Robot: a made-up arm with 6 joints.
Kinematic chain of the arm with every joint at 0, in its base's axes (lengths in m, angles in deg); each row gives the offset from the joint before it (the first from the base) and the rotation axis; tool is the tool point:
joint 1: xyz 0 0 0.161 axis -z
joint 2: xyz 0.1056 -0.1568 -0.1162 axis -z
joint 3: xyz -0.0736 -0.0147 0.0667 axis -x
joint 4: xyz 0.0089 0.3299 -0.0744 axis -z
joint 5: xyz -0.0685 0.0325 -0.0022 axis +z
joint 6: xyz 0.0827 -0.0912 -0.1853 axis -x
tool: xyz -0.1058 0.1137 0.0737
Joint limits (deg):
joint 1: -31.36..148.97
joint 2: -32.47..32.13
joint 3: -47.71..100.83
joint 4: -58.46..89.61
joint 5: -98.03..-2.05
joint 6: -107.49..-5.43
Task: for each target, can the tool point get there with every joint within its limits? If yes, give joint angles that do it. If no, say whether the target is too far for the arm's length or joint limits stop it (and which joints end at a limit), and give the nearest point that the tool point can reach.
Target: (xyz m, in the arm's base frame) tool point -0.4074 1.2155 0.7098
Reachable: no: too far | nearest point -0.0609 0.4410 0.3556 | short by 0.919 m
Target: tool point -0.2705 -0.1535 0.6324
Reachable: no: joint limits stop it (at a limit: joint 1, joint 2, joint 3, joint 5) | nearest point -0.3163 -0.0530 0.4058 | short by 0.252 m
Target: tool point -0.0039 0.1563 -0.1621
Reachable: yes | joints 51.08 -15.42 22.88 51.80 -16.76 -47.71
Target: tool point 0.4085 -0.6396 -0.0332
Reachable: no: joint limits stop it (at a limit: joint 2, joint 4, joint 5, joint 6) | nearest point 0.2948 -0.4616 0.0025 | short by 0.214 m
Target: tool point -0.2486 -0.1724 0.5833
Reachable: no: joint limits stop it (at a limit: joint 1, joint 2, joint 3, joint 5) | nearest point -0.3061 -0.0750 0.3927 | short by 0.222 m
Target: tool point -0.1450 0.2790 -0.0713
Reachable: yes | joints -9.31 -14.04 5.99 68.18 -87.72 -68.29
